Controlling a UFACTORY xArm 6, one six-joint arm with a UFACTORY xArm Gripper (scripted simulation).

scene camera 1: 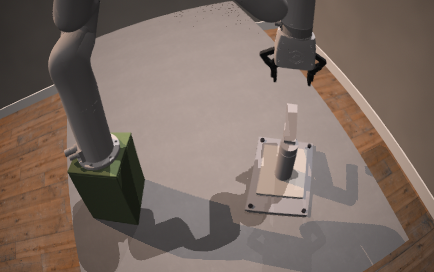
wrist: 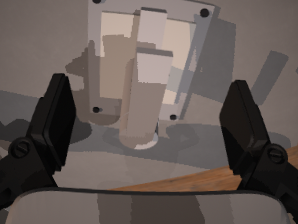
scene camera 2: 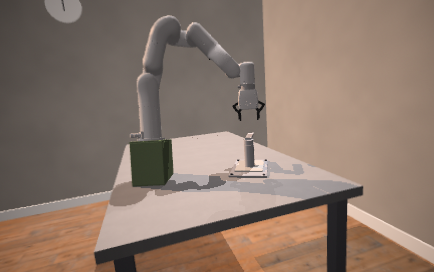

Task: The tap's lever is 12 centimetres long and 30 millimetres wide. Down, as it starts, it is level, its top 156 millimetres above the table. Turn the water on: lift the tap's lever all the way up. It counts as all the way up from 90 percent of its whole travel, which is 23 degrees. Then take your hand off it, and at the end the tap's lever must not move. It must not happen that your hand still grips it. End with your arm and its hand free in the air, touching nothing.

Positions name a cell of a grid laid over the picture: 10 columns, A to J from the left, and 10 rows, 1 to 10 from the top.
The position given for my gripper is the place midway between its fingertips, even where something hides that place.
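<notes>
Scene camera 1 has my gripper (scene camera 1: G3) in it, and the wrist view's got my gripper (wrist: F5) as well.
</notes>
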